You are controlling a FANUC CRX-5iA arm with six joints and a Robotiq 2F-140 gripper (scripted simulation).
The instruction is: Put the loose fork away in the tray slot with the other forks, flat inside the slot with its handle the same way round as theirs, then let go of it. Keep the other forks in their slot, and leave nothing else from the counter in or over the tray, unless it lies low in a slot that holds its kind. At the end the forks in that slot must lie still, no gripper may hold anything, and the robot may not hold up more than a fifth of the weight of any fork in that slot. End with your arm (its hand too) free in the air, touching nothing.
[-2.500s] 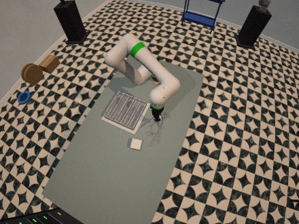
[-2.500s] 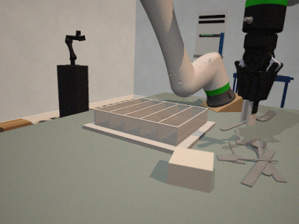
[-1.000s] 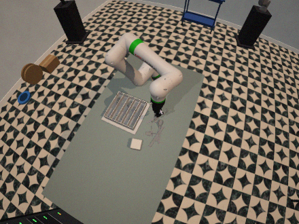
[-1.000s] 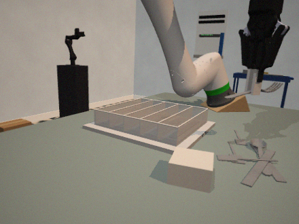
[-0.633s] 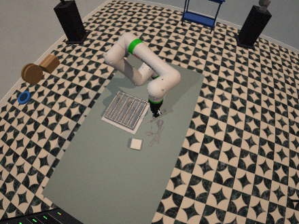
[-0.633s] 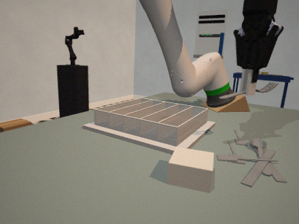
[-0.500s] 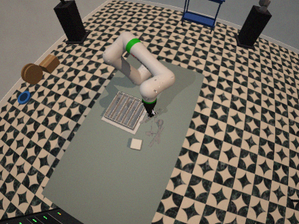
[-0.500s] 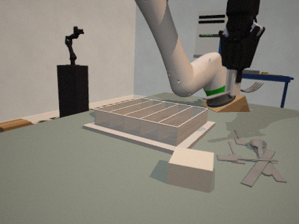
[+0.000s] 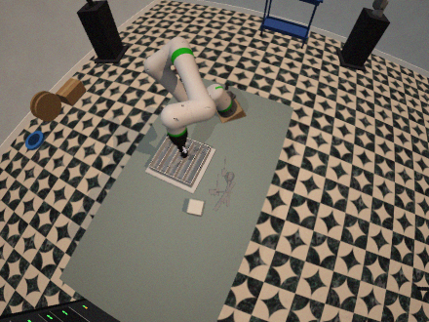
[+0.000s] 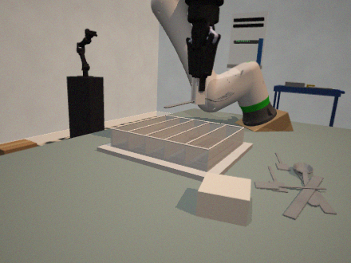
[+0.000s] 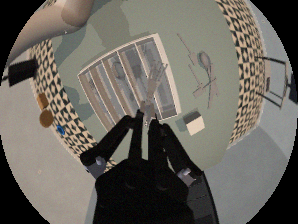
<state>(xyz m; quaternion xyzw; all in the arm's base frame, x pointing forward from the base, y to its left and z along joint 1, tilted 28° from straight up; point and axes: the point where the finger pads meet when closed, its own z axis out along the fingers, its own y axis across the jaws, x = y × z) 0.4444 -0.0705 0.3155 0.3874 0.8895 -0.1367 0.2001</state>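
My hand is 13 cm above the slotted tray, 5 cm to the left of it and 5 cm past it. The rest, counted from my hand: cream block: 24 cm ahead, 16 cm below, 10 cm to the left.
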